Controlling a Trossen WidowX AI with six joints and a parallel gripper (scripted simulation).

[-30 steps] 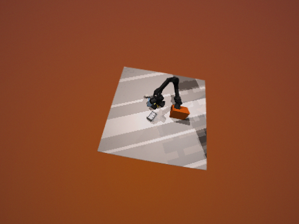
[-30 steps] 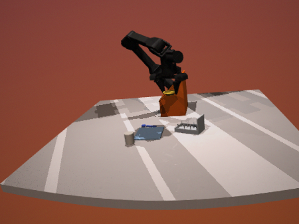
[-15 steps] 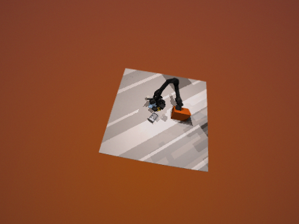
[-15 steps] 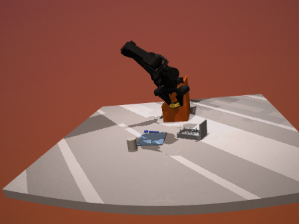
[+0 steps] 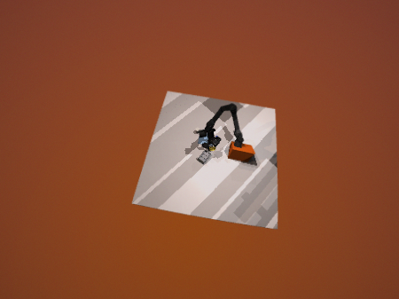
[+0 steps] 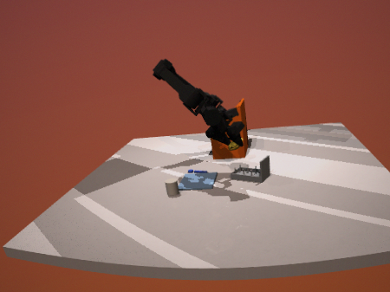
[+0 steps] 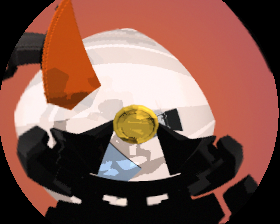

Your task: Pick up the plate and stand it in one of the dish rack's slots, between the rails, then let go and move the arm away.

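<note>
The dish rack lies 80 mm below my gripper tip, 60 mm ahead of it and 50 mm to the left of it. From my gripper tip the other things lie so: light blue mat: 150 mm to the right, 100 mm below, 90 mm ahead; then yellow plate: 10 mm above; then blue utensil: 180 mm to the right, 100 mm below, 10 mm behind.
</note>
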